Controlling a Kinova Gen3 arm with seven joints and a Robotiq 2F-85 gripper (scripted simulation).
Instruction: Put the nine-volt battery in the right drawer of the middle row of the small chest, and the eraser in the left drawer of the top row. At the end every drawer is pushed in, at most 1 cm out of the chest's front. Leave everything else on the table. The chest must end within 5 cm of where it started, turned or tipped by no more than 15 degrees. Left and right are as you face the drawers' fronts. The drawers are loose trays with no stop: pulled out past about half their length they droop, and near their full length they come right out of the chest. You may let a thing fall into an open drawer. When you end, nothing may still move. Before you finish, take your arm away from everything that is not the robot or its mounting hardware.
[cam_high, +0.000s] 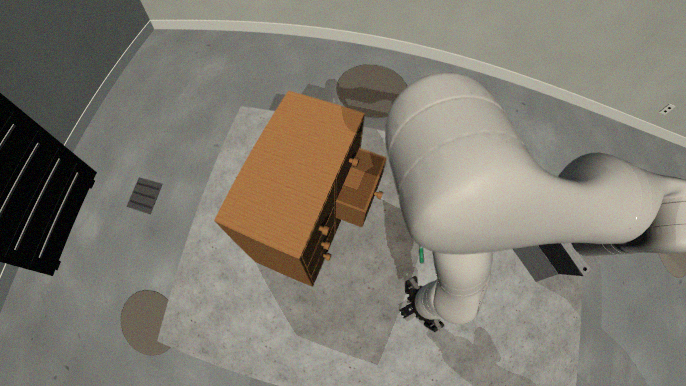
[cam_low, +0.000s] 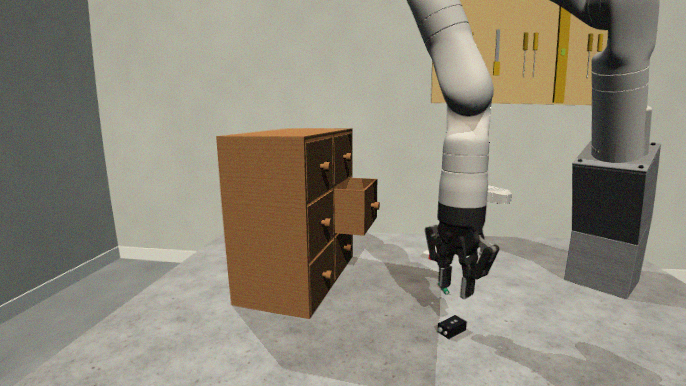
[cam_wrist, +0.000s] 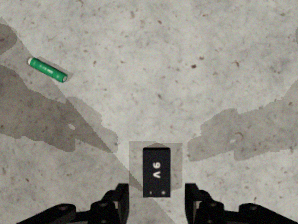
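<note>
Right now the nine-volt battery is 1 cm ahead of my hand, 1 cm to the left of it and 9 cm below it. Also, from my hand: eraser 3 cm ahead, 33 cm to the right, 9 cm below; then small green cylinder 1 cm ahead, 15 cm to the right, 9 cm below.
</note>
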